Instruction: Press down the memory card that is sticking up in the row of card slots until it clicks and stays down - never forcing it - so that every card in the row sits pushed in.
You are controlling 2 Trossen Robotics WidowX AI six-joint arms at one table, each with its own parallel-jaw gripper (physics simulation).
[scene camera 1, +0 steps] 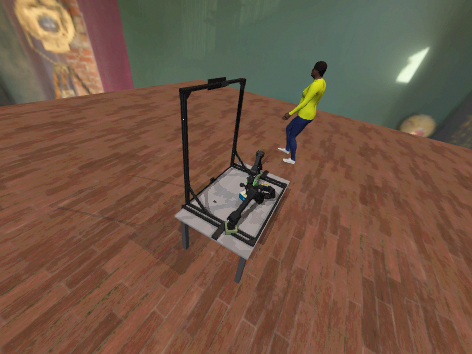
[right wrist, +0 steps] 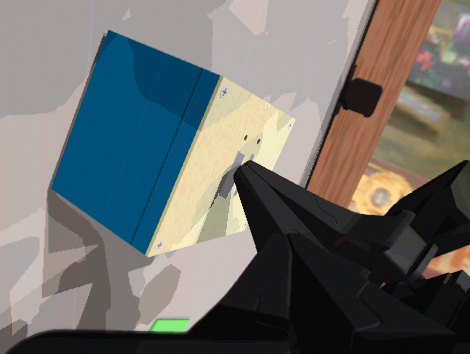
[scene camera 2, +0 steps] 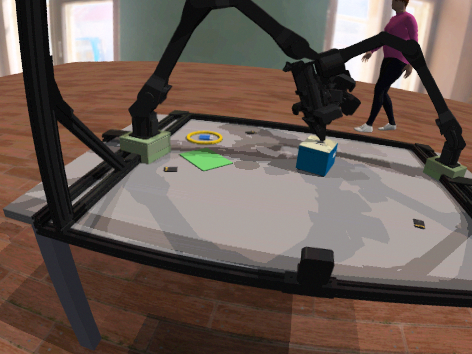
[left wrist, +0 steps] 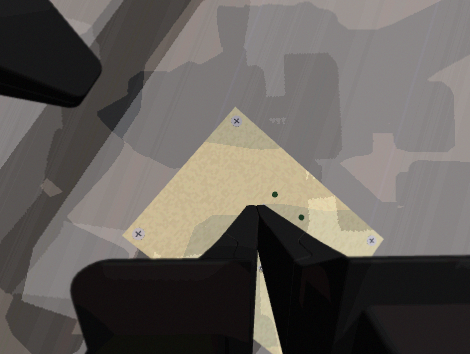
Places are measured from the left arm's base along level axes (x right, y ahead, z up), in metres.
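Pixels of known places: left gripper, fingertip midpoint: point(scene camera 1: 246, 194) point(right wrist: 240, 167) point(scene camera 2: 323, 140) point(left wrist: 255, 214); right gripper, fingertip midpoint: point(right wrist: 285, 247) point(left wrist: 90, 89); left arm's base at its link origin: point(scene camera 2: 144, 134); right arm's base at its link origin: point(scene camera 1: 231, 226) point(scene camera 2: 447, 162).
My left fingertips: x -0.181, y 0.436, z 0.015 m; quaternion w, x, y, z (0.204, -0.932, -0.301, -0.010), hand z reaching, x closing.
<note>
Ahead of a thing's pixels: the offset from my left fingertips to its top centre. "pt": to the spot under its first point.
The blue box {dx +0.011, dy -0.007, dz -0.007 m} point(scene camera 2: 315, 158) point(left wrist: 200, 187) point(right wrist: 125, 140) has a cream top with screws, small dark holes and card slots. A grey upright strip {dx +0.011, dy -0.007, dz -0.007 m} point(right wrist: 232, 175), apparently a card, shows by the slots in the right wrist view; how far it stands up is unclear, and the rest of the row is mostly hidden by the fingers. My left gripper point(scene camera 2: 321, 138) point(left wrist: 255, 214) point(right wrist: 240, 167) is shut and empty, tips down at the slots, close against or touching a card. My right gripper point(right wrist: 285, 247) is shut and empty behind the box, beside the left gripper.
Loose dark cards {dx +0.227, dy -0.319, dz -0.070 m} point(scene camera 2: 171, 169) {dx +0.182, dy +0.265, dz -0.070 m} point(scene camera 2: 419, 224) lie on the table. A green sheet {dx +0.127, dy -0.278, dz -0.069 m} point(scene camera 2: 206, 160) and a yellow ring {pt dx +0.032, dy -0.389, dz -0.071 m} point(scene camera 2: 188, 140) around a blue piece {pt dx -0.005, dy -0.352, dz -0.065 m} point(scene camera 2: 205, 137) lie left of the box. A black block {pt dx +0.451, dy +0.072, dz -0.029 m} point(scene camera 2: 316, 265) point(right wrist: 362, 97) stands at the front frame. The two wrists crowd together above the box.
</note>
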